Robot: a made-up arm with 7 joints.
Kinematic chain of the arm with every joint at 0, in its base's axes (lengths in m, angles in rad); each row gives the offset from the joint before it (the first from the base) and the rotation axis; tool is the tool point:
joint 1: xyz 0 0 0.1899 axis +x
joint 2: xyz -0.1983 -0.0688 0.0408 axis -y
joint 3: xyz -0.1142 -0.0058 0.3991 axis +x
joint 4: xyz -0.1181 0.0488 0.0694 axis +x
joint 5: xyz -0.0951 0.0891 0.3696 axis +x
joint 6: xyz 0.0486 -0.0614 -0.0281 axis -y
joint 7: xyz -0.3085 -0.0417 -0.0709 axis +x
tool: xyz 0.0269 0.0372 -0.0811
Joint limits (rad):
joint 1: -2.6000..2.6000
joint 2: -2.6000..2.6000
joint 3: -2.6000..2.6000
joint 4: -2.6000..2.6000
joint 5: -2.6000..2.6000
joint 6: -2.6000..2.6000
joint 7: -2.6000..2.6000
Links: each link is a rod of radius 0.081 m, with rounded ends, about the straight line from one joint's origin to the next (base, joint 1, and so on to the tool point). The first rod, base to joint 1, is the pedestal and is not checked.
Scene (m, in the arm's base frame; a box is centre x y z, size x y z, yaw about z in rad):
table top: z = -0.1
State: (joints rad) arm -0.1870 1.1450 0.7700 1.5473 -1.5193 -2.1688 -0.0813
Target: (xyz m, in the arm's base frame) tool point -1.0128 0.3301 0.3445
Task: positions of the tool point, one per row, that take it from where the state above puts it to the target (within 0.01 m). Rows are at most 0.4 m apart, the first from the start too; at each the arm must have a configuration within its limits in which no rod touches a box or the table.
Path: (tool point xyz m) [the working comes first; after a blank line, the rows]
Joints at the target: -0.5918 1.0108 -0.2538 0.7282 -2.2168 -2.2991 0.0769
Straight joint move there: clear.

1: -0.9662 -0.4937 0.4995
2: -1.1125 -0.1928 0.5675
3: -1.1212 0.1165 0.5016
4: -1.0128 0.3301 0.3445

